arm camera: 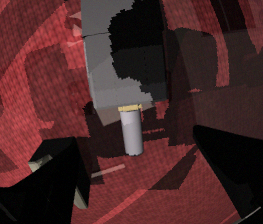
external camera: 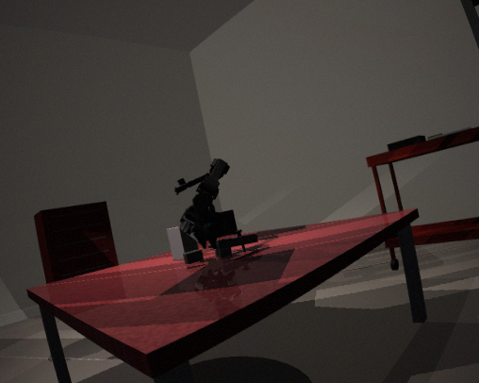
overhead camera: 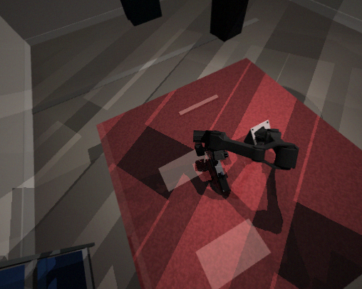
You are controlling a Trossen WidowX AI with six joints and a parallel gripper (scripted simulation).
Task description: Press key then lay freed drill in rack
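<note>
Right now the drill is 6 cm to the left of my gripper tip and 2 cm ahead of it.
</note>
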